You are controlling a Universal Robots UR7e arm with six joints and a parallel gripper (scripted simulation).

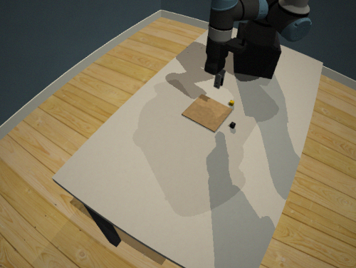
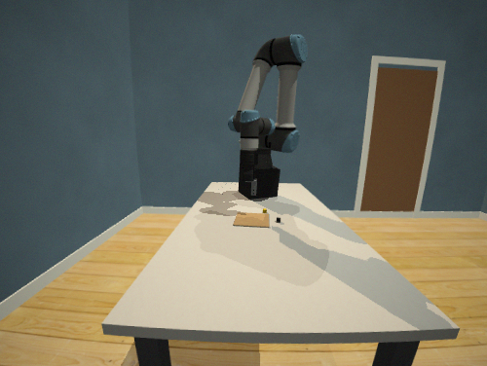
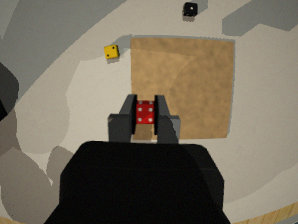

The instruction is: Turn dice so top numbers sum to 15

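My gripper is now 11 cm above the brown mat, 5 cm short of it and 1 cm to the left of it. From my hand the other things lie so: black die: 11 cm below, 10 cm to the left, 6 cm ahead; then yellow die: 11 cm below, 5 cm to the left, 4 cm behind; then red die: 1 cm below.
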